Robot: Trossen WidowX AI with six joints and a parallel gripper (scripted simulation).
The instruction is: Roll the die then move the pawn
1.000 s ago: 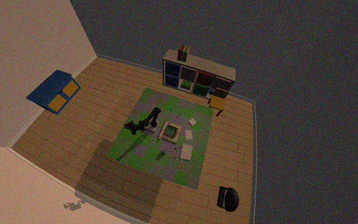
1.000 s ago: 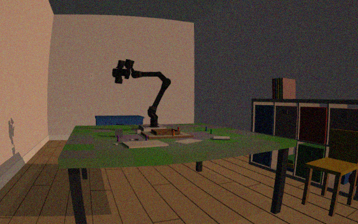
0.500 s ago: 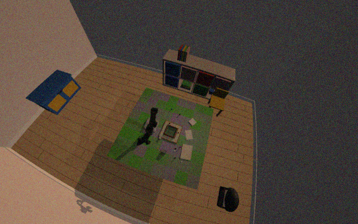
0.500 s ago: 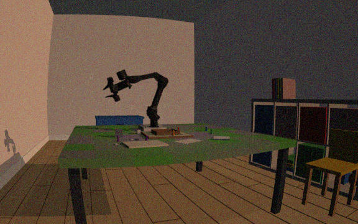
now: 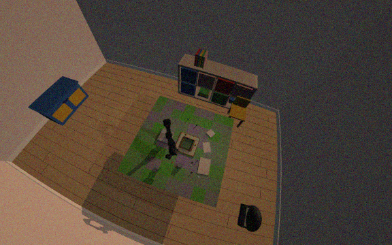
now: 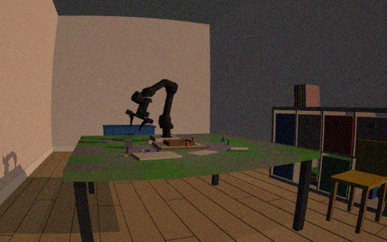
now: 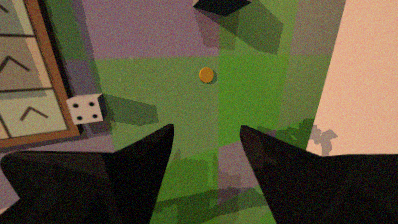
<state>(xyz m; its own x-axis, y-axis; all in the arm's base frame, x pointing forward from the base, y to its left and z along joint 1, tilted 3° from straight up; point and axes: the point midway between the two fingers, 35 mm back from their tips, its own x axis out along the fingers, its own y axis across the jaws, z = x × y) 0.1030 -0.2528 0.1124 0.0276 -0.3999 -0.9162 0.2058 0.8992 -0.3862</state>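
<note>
Now: gripper tip 2 cm short of the white die, 10 cm to the right of it and 8 cm above it. Also, from my gripper tip: green tray: 16 cm ahead, 24 cm to the left, 9 cm below.
</note>
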